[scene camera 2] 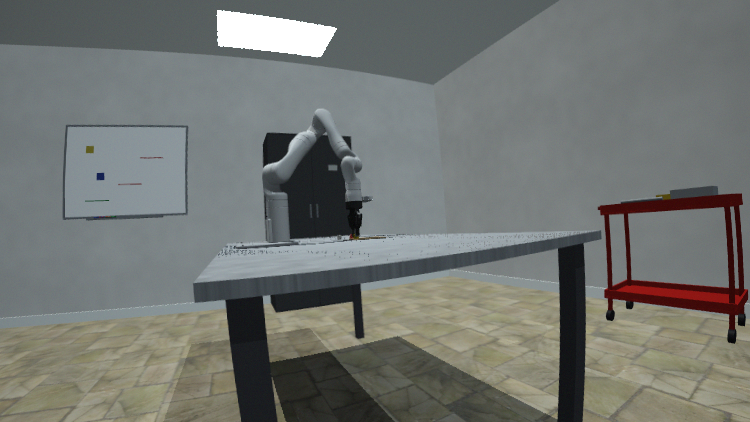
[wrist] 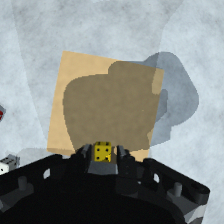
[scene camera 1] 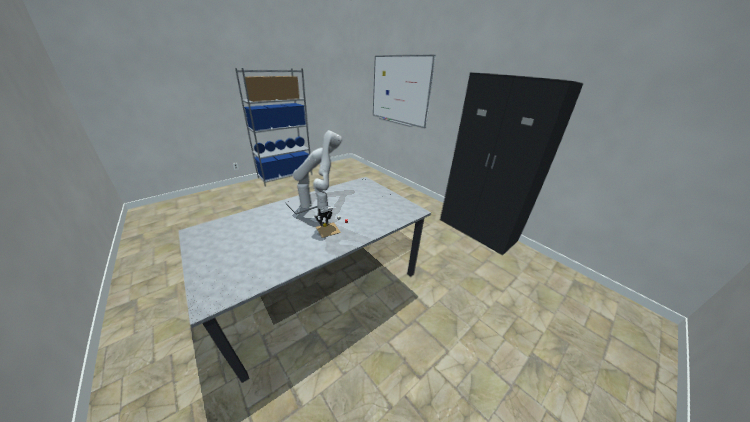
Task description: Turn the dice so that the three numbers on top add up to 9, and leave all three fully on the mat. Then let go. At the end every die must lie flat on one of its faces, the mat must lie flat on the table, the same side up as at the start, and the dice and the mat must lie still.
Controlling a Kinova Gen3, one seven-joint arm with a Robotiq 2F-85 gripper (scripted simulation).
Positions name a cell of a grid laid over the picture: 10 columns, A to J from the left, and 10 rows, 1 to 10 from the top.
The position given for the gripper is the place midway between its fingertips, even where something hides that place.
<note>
In view: the gripper (wrist: E7) and a tan mat (wrist: E5).
</note>
